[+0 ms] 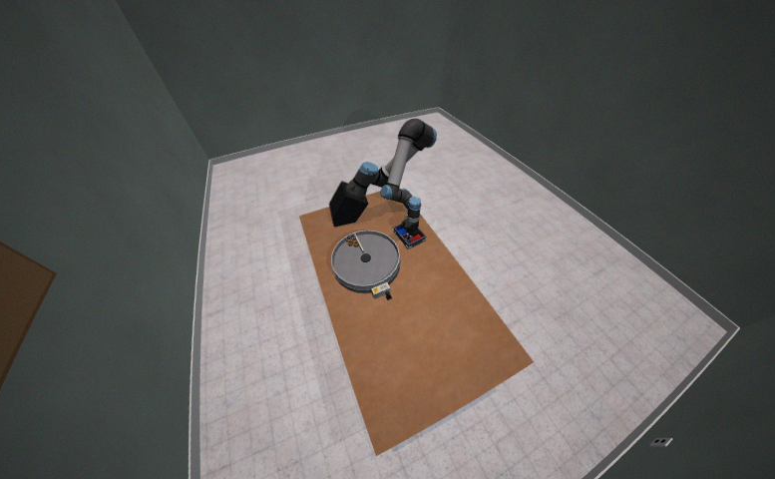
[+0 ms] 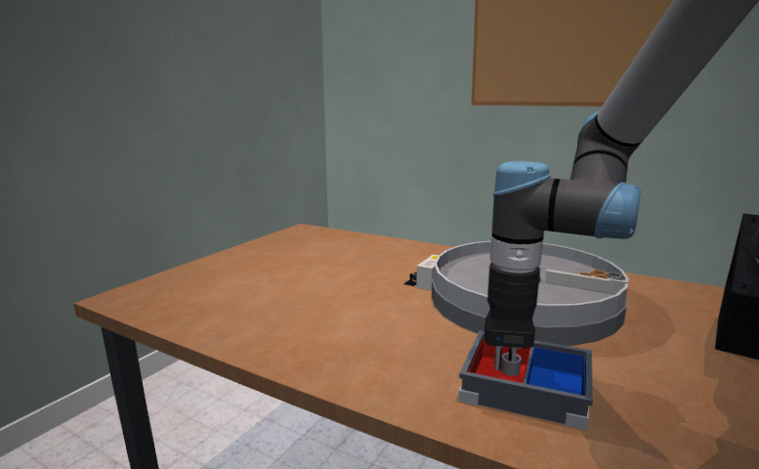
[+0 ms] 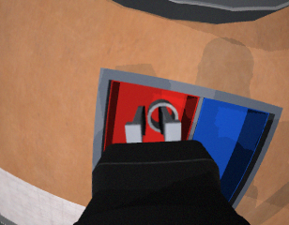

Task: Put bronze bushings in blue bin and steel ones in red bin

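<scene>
The bin lies 5 cm behind my hand and 2 cm to the left of it. The rest, counted from my hand: grey turntable 32 cm to the right, 9 cm ahead, 2 cm above.
</scene>
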